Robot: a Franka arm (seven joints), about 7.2 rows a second.
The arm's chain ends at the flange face. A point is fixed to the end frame.
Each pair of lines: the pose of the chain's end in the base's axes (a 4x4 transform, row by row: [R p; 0 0 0 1], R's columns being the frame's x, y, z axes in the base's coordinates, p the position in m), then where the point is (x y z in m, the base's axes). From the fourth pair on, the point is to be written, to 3 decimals.
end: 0.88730 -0.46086 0.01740 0.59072; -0.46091 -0.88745 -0.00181 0.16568; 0.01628 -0.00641 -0.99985 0.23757; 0 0 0 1
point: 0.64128 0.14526 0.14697
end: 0.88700 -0.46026 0.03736 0.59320; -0.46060 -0.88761 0.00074 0.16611; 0.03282 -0.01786 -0.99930 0.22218; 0 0 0 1
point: 0.64557 0.14594 0.13256
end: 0.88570 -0.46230 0.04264 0.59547; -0.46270 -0.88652 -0.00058 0.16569; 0.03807 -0.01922 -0.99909 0.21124; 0 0 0 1
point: 0.64826 0.14528 0.12192
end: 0.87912 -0.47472 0.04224 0.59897; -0.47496 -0.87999 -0.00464 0.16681; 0.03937 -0.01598 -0.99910 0.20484; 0 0 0 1
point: 0.651 0.145 0.116
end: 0.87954 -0.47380 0.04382 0.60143; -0.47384 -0.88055 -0.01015 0.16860; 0.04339 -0.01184 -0.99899 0.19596; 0 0 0 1
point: 0.654 0.147 0.107
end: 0.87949 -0.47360 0.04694 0.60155; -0.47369 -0.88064 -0.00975 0.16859; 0.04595 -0.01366 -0.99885 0.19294; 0 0 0 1
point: 0.654 0.147 0.104
